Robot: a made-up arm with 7 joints. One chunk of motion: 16 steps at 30 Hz.
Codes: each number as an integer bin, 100 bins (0 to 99) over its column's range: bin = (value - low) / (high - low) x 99, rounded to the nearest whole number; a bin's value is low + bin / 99 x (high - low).
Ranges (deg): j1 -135..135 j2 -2.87..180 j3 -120.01..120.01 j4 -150..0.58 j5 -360.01..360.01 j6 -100.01..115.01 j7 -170.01..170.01
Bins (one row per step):
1: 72 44 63 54 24 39 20
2: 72 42 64 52 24 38 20
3: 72 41 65 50 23 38 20
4: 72 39 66 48 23 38 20
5: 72 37 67 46 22 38 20
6: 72 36 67 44 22 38 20
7: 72 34 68 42 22 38 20
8: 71 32 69 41 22 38 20
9: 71 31 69 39 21 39 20
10: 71 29 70 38 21 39 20
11: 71 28 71 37 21 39 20
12: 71 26 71 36 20 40 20
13: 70 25 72 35 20 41 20
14: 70 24 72 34 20 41 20
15: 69 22 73 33 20 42 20
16: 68 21 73 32 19 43 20
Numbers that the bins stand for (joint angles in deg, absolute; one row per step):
1: 61.36 78.41 32.73 -67.87 -185.46 -15.31 -101.32
2: 61.36 74.71 35.15 -70.91 -185.46 -17.48 -101.32
3: 61.36 72.86 37.58 -73.95 -192.73 -17.48 -101.32
4: 61.36 69.17 40.00 -76.99 -192.73 -17.48 -101.32
5: 61.36 65.48 42.43 -80.03 -200.01 -17.48 -101.32
6: 61.36 63.63 42.43 -83.08 -200.01 -17.48 -101.32
7: 61.36 59.93 44.85 -86.12 -200.01 -17.48 -101.32
8: 58.64 56.24 47.28 -87.64 -200.01 -17.48 -101.32
9: 58.64 54.39 47.28 -90.68 -207.28 -15.31 -101.32
10: 58.64 50.70 49.70 -92.20 -207.28 -15.31 -101.32
11: 58.64 48.85 52.13 -93.72 -207.28 -15.31 -101.32
12: 58.64 45.16 52.13 -95.24 -214.55 -13.13 -101.32
13: 55.91 43.31 54.55 -96.76 -214.55 -10.96 -101.32
14: 55.91 41.46 54.55 -98.29 -214.55 -10.96 -101.32
15: 53.18 37.77 56.97 -99.81 -214.55 -8.79 -101.32
16: 50.45 35.92 56.97 -101.33 -221.82 -6.62 -101.32

